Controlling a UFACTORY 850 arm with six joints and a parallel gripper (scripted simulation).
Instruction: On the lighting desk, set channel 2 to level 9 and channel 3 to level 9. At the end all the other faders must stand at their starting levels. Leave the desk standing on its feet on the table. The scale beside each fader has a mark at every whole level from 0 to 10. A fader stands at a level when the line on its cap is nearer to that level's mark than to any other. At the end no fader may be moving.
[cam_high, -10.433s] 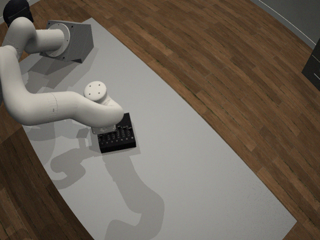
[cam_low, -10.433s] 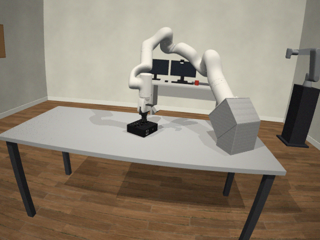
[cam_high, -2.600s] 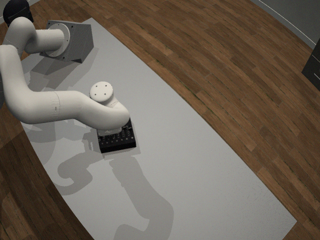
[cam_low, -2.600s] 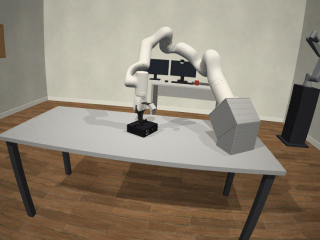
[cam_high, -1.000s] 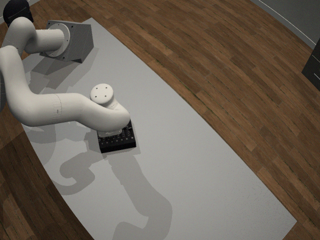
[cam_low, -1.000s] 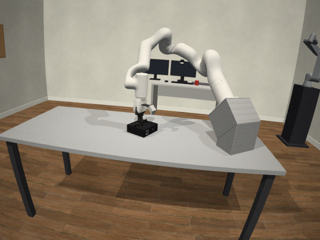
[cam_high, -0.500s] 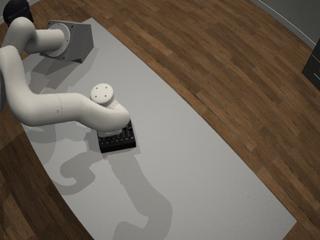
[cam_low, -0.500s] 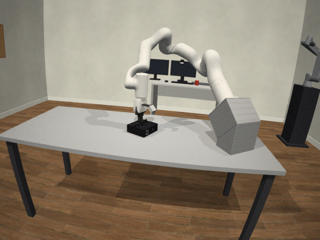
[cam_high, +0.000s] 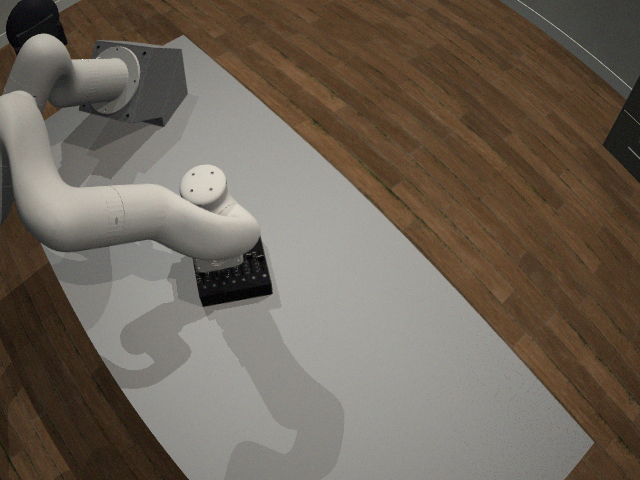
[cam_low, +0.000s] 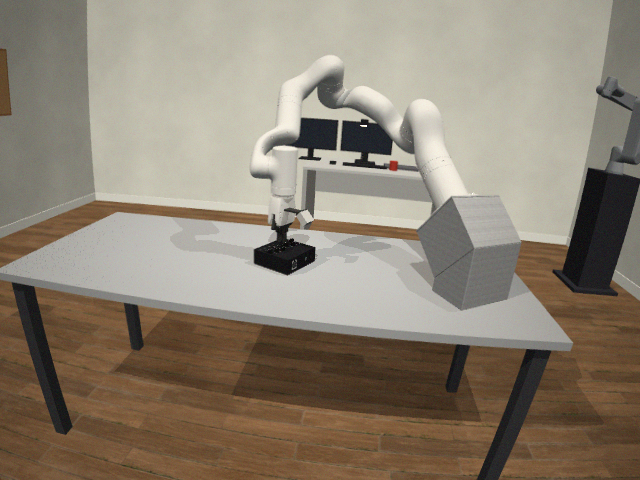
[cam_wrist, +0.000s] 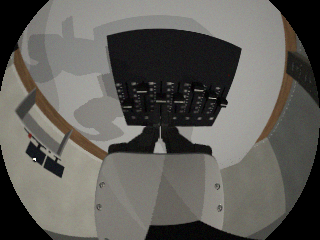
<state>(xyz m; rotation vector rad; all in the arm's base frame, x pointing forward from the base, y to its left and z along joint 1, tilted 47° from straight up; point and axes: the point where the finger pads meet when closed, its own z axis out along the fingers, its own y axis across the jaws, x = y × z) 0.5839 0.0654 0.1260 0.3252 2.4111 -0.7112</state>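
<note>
Right now my hand is 40 mm past the fader cap and 10 mm above it.
</note>
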